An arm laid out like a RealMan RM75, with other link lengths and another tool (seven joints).
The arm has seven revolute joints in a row. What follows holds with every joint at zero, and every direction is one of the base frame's.
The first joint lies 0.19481 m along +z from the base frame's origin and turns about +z.
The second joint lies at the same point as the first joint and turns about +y.
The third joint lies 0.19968 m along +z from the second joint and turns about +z.
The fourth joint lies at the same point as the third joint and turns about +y.
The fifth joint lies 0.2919 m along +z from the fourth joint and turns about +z.
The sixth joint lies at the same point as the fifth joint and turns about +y.
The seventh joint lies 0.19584 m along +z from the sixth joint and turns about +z.
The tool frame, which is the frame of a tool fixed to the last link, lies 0.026 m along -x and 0.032 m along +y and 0.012 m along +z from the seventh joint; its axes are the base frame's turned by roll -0.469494, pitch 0 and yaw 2.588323 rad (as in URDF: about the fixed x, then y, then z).
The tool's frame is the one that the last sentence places.
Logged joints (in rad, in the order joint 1, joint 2, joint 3, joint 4, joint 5, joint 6, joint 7), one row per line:
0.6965 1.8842 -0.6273 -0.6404 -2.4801 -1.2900 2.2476
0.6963 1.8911 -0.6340 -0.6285 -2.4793 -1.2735 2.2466
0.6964 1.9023 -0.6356 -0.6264 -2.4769 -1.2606 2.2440
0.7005 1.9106 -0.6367 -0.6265 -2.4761 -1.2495 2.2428
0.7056 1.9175 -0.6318 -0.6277 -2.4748 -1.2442 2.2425
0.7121 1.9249 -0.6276 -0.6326 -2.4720 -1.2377 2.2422
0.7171 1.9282 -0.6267 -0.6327 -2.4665 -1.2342 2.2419
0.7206 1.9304 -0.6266 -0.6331 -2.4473 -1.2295 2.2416
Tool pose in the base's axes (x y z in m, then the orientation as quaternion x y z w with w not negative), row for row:
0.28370 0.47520 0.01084 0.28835 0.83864 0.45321 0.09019
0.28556 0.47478 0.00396 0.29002 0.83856 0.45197 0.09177
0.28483 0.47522 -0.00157 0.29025 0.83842 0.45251 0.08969
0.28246 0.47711 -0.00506 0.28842 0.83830 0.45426 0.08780
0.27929 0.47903 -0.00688 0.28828 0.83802 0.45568 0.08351
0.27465 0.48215 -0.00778 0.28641 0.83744 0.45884 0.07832
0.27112 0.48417 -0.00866 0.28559 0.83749 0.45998 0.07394
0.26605 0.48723 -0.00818 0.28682 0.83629 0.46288 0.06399
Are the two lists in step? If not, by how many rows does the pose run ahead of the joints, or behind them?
They are in step.
